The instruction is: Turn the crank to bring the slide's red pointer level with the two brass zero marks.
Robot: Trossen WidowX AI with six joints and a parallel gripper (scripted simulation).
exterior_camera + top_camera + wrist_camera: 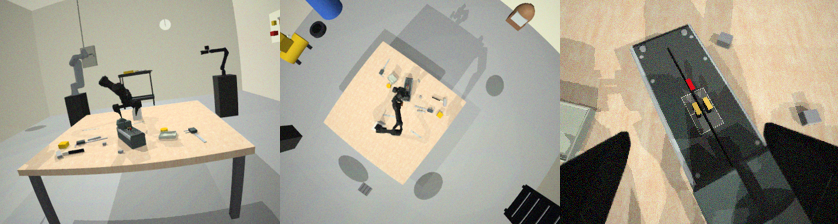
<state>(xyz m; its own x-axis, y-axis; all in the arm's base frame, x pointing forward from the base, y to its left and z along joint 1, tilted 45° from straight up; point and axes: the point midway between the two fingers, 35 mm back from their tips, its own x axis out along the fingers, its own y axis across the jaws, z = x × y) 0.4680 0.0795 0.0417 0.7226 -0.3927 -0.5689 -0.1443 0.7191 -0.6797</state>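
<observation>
Now: gripper tip 110 mm past the crank, 70 mm to the left of it and 60 mm above it. From my gripper tip the other things lie so: red pointer 70 mm ahead, 60 mm below, 10 mm to the left; then brown crank handle 130 mm behind, 70 mm to the right, 70 mm below; then yellow disc 210 mm to the left, 140 mm below, 70 mm behind.
</observation>
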